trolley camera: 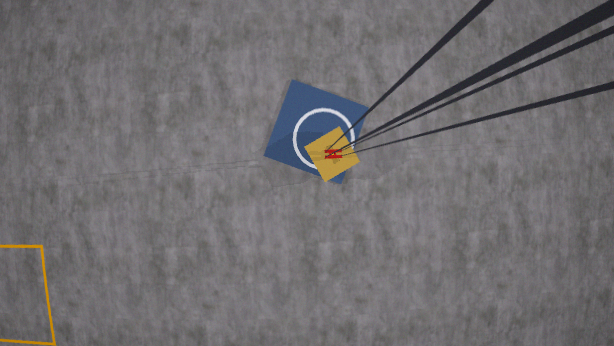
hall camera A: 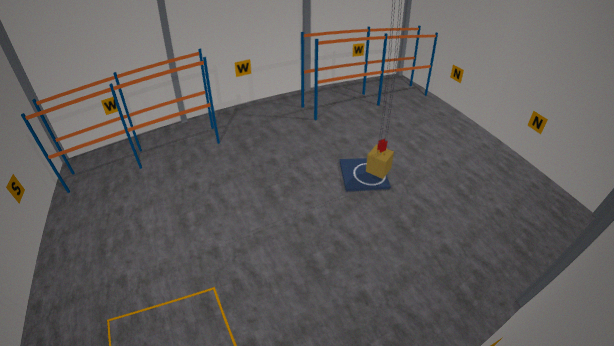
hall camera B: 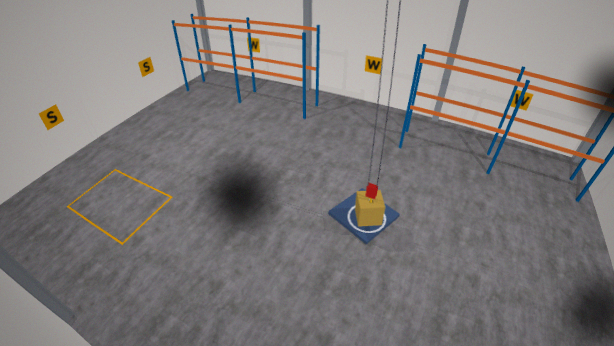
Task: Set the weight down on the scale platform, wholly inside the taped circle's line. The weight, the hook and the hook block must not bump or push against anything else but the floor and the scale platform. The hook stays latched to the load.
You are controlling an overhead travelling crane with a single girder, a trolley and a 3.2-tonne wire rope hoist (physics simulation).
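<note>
The yellow weight (hall camera A: 380, 164) (hall camera B: 370, 212) (trolley camera: 327, 170) hangs from the red hook block (hall camera A: 382, 145) (hall camera B: 371, 190) (trolley camera: 333, 154) on the ropes, and the hook holds it from above. The weight appears raised above the blue scale platform (hall camera A: 347, 182) (hall camera B: 340, 212) (trolley camera: 295, 100), with a shadow on the platform. In the trolley view it covers the lower right part of the white taped circle (hall camera A: 370, 184) (hall camera B: 367, 231) (trolley camera: 323, 109), and its lower right corner reaches past the platform's edge. The hook itself is too small to see clearly.
A blue and orange rack (hall camera A: 126, 126) (hall camera B: 304, 75) and a second rack (hall camera A: 316, 80) (hall camera B: 508, 127) stand along the W wall, away from the weight. A yellow-orange marked rectangle (hall camera A: 161, 304) (hall camera B: 143, 183) (trolley camera: 48, 295) lies on the floor. Dark blurs hide patches of hall camera B.
</note>
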